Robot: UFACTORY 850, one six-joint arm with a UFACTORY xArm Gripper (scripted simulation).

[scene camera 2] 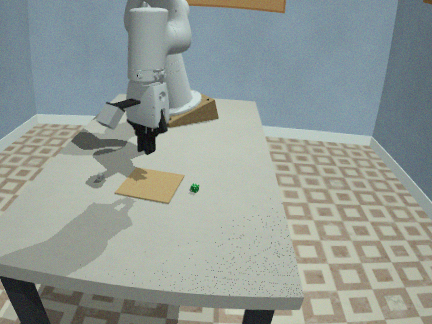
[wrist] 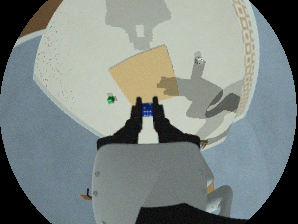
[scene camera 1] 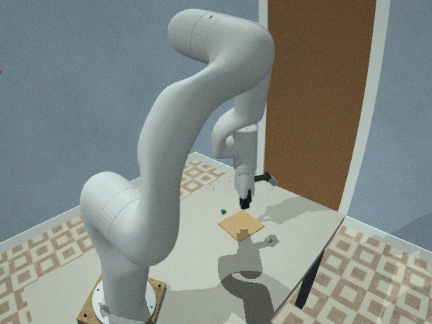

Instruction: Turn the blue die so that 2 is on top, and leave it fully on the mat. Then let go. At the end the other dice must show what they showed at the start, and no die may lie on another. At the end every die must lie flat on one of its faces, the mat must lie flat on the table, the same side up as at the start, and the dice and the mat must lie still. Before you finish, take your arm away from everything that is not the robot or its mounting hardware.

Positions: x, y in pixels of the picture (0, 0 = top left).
Scene:
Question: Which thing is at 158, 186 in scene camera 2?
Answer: A tan mat.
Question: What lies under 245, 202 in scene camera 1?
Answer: The gripper.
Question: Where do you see a tan mat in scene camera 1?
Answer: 241, 225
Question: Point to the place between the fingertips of the gripper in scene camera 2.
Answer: At 146, 151

